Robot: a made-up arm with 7 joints.
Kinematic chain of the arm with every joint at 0, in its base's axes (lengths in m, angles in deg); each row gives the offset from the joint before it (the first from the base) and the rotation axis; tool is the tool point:
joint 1: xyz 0 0 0.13 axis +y
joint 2: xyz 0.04 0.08 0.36 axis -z
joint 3: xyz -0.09 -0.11 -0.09 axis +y
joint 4: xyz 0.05 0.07 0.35 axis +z
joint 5: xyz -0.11 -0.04 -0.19 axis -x
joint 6: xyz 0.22 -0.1 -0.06 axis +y
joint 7: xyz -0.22 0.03 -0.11 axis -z
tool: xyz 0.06 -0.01 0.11
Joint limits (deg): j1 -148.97..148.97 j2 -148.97..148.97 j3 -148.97..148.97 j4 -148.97..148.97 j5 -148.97..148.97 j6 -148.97..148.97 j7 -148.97..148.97
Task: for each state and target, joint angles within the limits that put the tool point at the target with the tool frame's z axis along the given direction. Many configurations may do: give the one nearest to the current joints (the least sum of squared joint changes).
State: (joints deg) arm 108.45 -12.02 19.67 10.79 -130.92 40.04 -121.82
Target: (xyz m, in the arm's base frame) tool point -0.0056 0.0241 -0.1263 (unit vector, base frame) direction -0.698 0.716 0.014
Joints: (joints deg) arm 140.59 -29.85 26.94 22.13 -148.97 87.67 -107.48
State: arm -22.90 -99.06 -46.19 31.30 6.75 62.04 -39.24
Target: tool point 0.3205 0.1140 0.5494 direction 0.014 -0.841 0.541
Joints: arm 13.76 -145.54 -27.44 38.24 45.41 23.29 -19.80
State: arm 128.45 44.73 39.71 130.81 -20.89 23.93 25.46
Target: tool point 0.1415 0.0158 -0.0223 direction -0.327 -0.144 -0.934
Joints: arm 117.64 42.69 48.82 127.50 -43.82 10.42 22.41
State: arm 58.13 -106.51 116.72 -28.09 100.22 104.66 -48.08
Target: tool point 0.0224 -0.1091 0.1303 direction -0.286 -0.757 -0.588
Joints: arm 57.94 -82.72 146.94 -9.97 105.85 106.80 -55.61
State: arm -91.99 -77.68 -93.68 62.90 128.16 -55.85 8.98
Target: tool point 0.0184 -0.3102 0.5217 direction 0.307 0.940 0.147
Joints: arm -55.49 -121.53 -116.26 85.51 143.12 -50.83 32.76
